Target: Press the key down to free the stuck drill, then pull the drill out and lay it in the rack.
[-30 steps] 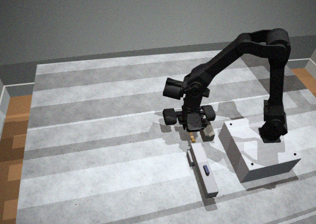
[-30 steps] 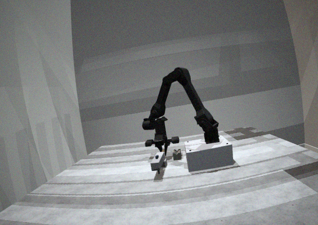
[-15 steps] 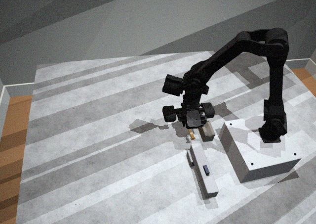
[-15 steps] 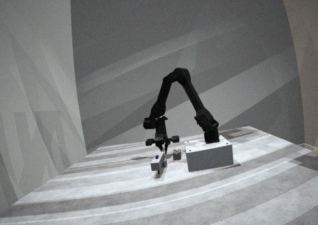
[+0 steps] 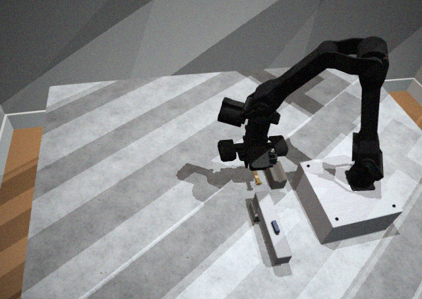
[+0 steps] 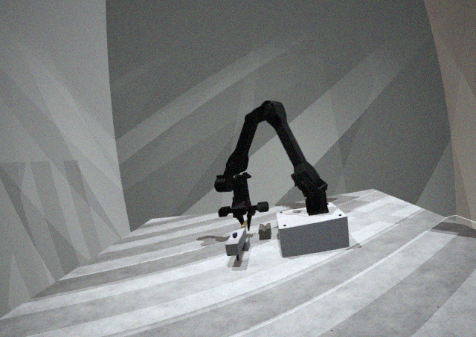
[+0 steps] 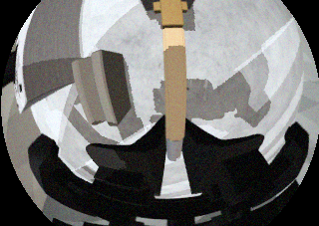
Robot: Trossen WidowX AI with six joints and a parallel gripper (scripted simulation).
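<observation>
The drill is 40 mm to the left of my gripper tip and 40 mm above it. The rest, counted from my gripper tip: housing block (20 mm behind, 210 mm to the left, 30 mm above); blue key (20 mm behind, 230 mm to the left, 30 mm above); notched rack (80 mm behind, 30 mm to the left).
</observation>
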